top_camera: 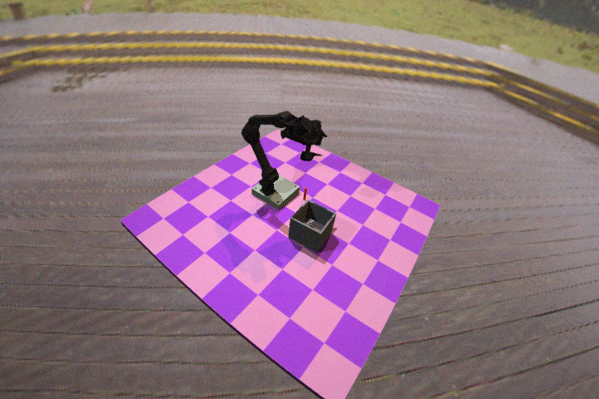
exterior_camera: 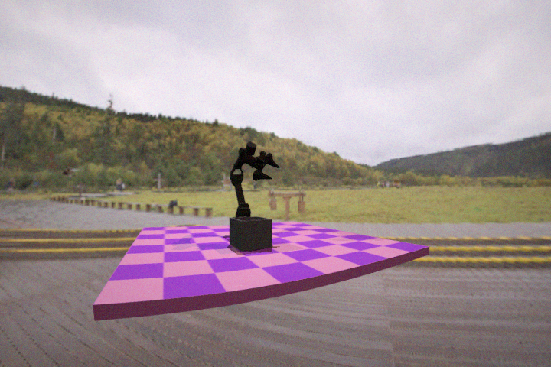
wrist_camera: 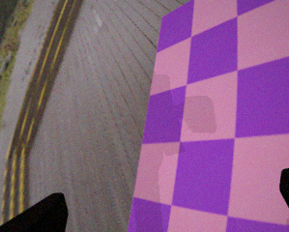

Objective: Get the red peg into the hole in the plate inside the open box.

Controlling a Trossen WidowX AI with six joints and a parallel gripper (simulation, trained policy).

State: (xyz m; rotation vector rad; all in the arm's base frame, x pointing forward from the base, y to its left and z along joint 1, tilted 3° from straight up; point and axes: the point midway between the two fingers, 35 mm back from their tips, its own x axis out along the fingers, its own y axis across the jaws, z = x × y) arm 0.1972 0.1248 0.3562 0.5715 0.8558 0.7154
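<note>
My gripper tip is 34 cm above the red peg and 7 cm past it. Also, from my gripper tip: pale plate 33 cm below, 18 cm to the right, 13 cm ahead.
</note>
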